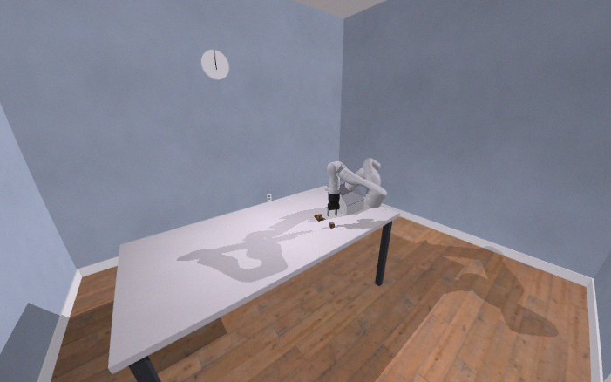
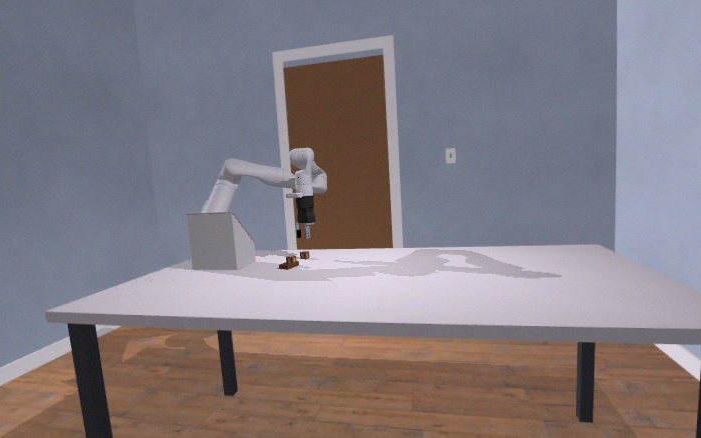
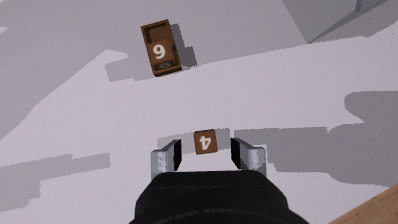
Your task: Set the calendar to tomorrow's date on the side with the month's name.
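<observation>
The brown cube is 9 cm below my hand.
</observation>
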